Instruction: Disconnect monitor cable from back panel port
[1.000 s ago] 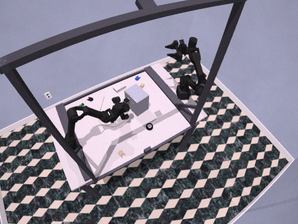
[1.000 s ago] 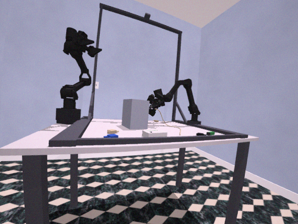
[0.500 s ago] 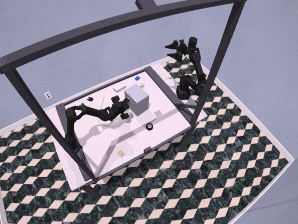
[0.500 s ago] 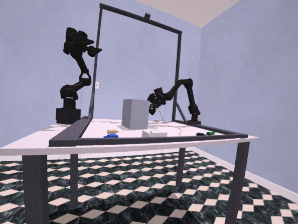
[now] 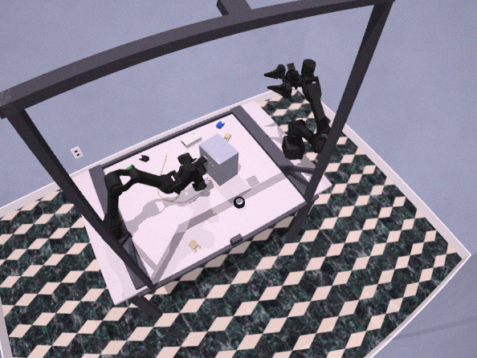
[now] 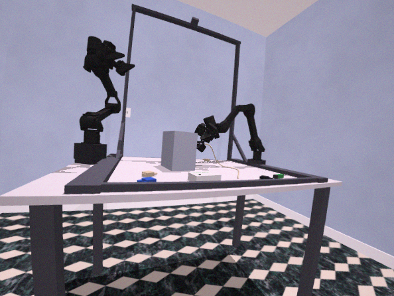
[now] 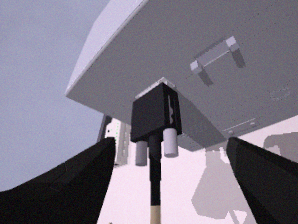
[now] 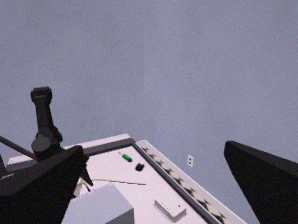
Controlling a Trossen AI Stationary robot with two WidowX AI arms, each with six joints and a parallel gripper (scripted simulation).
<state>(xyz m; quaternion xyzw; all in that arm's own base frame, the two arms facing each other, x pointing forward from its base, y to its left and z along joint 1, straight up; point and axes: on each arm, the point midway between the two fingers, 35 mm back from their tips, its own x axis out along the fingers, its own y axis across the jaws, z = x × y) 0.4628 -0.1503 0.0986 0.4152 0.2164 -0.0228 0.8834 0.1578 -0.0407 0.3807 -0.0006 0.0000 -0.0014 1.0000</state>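
My left hand is 20 mm short of the grey box, 130 mm to the left of it and 50 mm above it.
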